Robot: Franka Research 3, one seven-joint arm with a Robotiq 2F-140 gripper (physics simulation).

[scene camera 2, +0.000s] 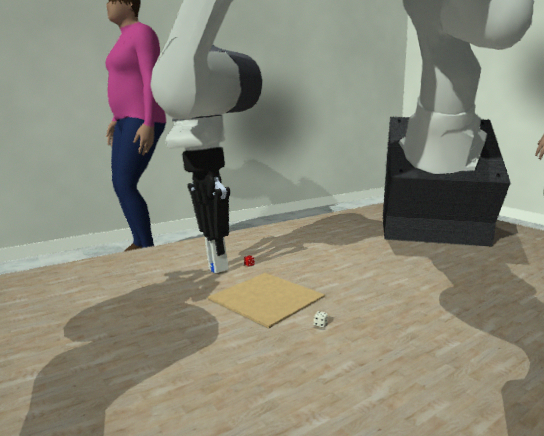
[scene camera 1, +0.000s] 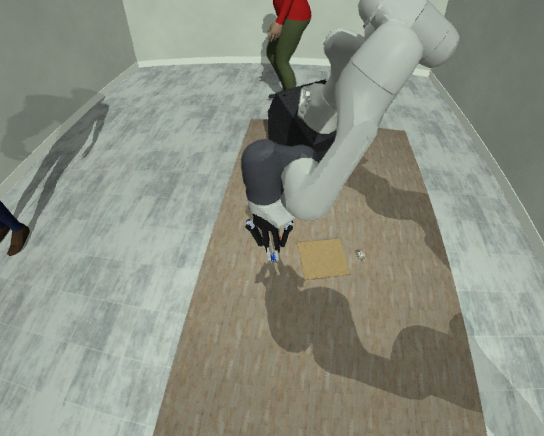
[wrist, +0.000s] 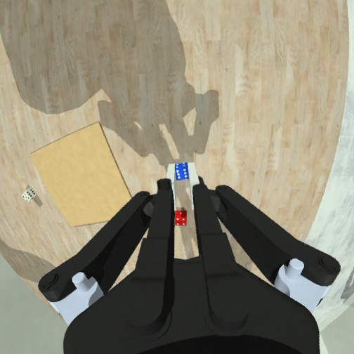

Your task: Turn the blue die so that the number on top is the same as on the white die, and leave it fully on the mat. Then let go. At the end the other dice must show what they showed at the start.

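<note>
The blue die (scene camera 1: pixel 273 257) (scene camera 2: pixel 212 267) (wrist: pixel 181 171) is between the fingertips, low at the wooden surface and off the mat. Its upper face shows two rows of white pips in the wrist view. My gripper (scene camera 1: pixel 272 254) (scene camera 2: pixel 217 269) (wrist: pixel 181 173) points down and is shut on the blue die. The tan square mat (scene camera 1: pixel 324 259) (scene camera 2: pixel 266 300) (wrist: pixel 80 175) lies beside the gripper. The white die (scene camera 1: pixel 360 255) (scene camera 2: pixel 320 319) (wrist: pixel 29 194) lies past the mat's far side from the gripper; its top number is too small to read surely.
A red die (scene camera 2: pixel 249 260) (wrist: pixel 180 218) lies near the blue die, on the arm base's side, and shows between the fingers in the wrist view. The black pedestal (scene camera 2: pixel 440 205) carries the arm. People stand beyond the wooden surface.
</note>
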